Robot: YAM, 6 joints.
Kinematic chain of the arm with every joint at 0, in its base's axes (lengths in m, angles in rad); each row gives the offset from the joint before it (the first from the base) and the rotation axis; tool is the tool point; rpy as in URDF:
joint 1: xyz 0 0 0.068 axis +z
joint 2: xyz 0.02 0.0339 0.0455 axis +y
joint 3: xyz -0.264 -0.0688 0 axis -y
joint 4: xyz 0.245 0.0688 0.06 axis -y
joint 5: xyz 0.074 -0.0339 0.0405 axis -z
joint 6: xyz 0.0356 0 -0.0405 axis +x
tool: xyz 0 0 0 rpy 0 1.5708 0
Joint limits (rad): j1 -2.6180..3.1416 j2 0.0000..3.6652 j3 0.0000..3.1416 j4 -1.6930..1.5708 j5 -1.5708..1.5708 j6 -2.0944..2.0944
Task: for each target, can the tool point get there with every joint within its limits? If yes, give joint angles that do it. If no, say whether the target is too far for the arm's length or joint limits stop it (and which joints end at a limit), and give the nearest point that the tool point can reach.
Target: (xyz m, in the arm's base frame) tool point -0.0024 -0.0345 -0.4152
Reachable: no: joint limits stop it (at a limit: joint 2) | nearest point -0.0053 -0.0766 -0.3369 | short by 0.089 m
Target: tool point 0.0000 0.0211 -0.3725
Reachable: no: joint limits stop it (at a limit: joint 2) | nearest point 0.0000 0.0530 -0.3229 | short by 0.059 m
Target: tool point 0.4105 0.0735 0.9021
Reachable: no: too far | nearest point 0.2967 0.0531 0.6725 | short by 0.257 m
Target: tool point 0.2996 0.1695 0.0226
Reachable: yes | joints 0.5142 2.2786 1.2220 -0.6995 -0.0072 1.5859
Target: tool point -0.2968 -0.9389 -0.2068
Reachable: no: too far | nearest point -0.1851 -0.5854 -0.0837 | short by 0.391 m
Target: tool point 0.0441 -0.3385 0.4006
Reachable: yes | joints -1.5375 1.5374 1.2216 0.8177 -1.1686 -0.9389
